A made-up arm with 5 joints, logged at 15 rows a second.
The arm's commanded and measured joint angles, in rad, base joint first. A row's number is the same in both.
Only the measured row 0 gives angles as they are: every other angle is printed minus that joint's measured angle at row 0.
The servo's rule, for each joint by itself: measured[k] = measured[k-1] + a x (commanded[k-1-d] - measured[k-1]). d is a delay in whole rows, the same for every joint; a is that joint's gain. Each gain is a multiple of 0.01, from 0.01 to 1. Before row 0 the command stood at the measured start. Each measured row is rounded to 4 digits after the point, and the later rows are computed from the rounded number. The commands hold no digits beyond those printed.
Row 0, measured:
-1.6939 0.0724 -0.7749 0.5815 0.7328
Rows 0 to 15, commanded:
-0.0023 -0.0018 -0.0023 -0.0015 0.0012
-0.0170 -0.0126 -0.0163 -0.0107 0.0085
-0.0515 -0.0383 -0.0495 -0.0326 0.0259
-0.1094 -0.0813 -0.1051 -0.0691 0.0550
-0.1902 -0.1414 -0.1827 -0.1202 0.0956
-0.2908 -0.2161 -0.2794 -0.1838 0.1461
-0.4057 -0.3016 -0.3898 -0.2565 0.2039
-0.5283 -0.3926 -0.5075 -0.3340 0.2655
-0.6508 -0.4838 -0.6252 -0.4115 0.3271
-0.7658 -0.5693 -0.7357 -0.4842 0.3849
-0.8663 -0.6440 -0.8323 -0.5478 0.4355
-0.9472 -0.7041 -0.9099 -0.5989 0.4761
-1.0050 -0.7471 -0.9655 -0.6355 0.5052
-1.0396 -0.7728 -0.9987 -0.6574 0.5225
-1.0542 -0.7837 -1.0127 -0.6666 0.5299
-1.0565 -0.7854 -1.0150 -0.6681 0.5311
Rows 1 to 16, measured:
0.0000 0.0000 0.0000 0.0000 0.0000
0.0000 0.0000 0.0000 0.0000 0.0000
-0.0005 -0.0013 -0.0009 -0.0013 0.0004
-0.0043 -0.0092 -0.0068 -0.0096 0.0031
-0.0152 -0.0296 -0.0230 -0.0298 0.0106
-0.0369 -0.0658 -0.0542 -0.0644 0.0253
-0.0722 -0.1187 -0.1030 -0.1135 0.0485
-0.1225 -0.1869 -0.1700 -0.1754 0.0807
-0.1876 -0.2672 -0.2535 -0.2468 0.1214
-0.2660 -0.3550 -0.3500 -0.3235 0.1690
-0.3545 -0.4452 -0.4546 -0.4009 0.2212
-0.4491 -0.5321 -0.5614 -0.4742 0.2752
-0.5451 -0.6104 -0.6643 -0.5390 0.3281
-0.6376 -0.6760 -0.7576 -0.5917 0.3769
-0.7221 -0.7258 -0.8366 -0.6302 0.4192
-0.7951 -0.7587 -0.8982 -0.6541 0.4533
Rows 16 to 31, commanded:
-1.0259 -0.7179 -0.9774 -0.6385 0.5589
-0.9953 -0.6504 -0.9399 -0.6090 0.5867
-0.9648 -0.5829 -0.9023 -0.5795 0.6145
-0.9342 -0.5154 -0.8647 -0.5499 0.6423
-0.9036 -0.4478 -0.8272 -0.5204 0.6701
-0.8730 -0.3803 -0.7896 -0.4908 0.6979
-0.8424 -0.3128 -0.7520 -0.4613 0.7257
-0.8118 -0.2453 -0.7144 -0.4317 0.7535
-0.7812 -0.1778 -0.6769 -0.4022 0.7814
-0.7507 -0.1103 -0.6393 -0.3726 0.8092
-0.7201 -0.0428 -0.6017 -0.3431 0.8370
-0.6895 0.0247 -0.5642 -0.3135 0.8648
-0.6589 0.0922 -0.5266 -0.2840 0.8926
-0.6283 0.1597 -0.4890 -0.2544 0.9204
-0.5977 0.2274 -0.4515 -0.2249 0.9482
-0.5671 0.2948 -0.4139 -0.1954 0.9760
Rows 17 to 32, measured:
-0.8547 -0.7762 -0.9417 -0.6651 0.4786
-0.9011 -0.7826 -0.9696 -0.6677 0.4959
-0.9298 -0.7373 -0.9726 -0.6420 0.5167
-0.9449 -0.6765 -0.9602 -0.6130 0.5398
-0.9495 -0.6110 -0.9382 -0.5835 0.5645
-0.9460 -0.5441 -0.9103 -0.5539 0.5902
-0.9362 -0.4767 -0.8787 -0.5244 0.6166
-0.9217 -0.4092 -0.8448 -0.4948 0.6434
-0.9035 -0.3417 -0.8095 -0.4653 0.6706
-0.8824 -0.2742 -0.7734 -0.4357 0.6980
-0.8591 -0.2067 -0.7367 -0.4062 0.7255
-0.8342 -0.1392 -0.6997 -0.3766 0.7531
-0.8080 -0.0717 -0.6625 -0.3471 0.7808
-0.7807 -0.0042 -0.6251 -0.3175 0.8085
-0.7527 0.0633 -0.5877 -0.2880 0.8363
-0.7241 0.1308 -0.5502 -0.2584 0.8641

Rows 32 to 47, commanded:
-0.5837 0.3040 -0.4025 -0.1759 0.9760
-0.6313 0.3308 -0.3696 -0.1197 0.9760
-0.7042 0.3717 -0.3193 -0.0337 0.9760
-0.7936 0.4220 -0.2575 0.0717 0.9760
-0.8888 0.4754 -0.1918 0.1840 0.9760
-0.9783 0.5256 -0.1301 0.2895 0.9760
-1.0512 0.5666 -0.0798 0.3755 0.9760
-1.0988 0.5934 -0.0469 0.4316 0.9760
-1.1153 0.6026 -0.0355 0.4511 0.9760
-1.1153 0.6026 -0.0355 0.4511 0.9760
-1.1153 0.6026 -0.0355 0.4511 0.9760
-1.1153 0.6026 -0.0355 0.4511 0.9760
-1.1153 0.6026 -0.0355 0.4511 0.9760
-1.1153 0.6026 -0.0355 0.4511 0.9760
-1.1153 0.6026 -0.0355 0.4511 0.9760
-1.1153 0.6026 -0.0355 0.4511 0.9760
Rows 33 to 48, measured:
-0.6950 0.1984 -0.5127 -0.2289 0.8919
-0.6656 0.2659 -0.4752 -0.1994 0.9197
-0.6468 0.2926 -0.4476 -0.1787 0.9383
-0.6432 0.3193 -0.4180 -0.1268 0.9507
-0.6572 0.3560 -0.3805 -0.0449 0.9590
-0.6886 0.4022 -0.3338 0.0577 0.9646
-0.7346 0.4534 -0.2798 0.1688 0.9684
-0.7907 0.5039 -0.2229 0.2750 0.9709
-0.8506 0.5478 -0.1685 0.3634 0.9726
-0.9077 0.5797 -0.1223 0.4234 0.9737
-0.9554 0.5957 -0.0893 0.4478 0.9745
-0.9922 0.6005 -0.0689 0.4507 0.9750
-1.0205 0.6020 -0.0562 0.4511 0.9753
-1.0423 0.6024 -0.0483 0.4511 0.9755
-1.0591 0.6025 -0.0434 0.4511 0.9757
-1.0720 0.6026 -0.0404 0.4511 0.9758

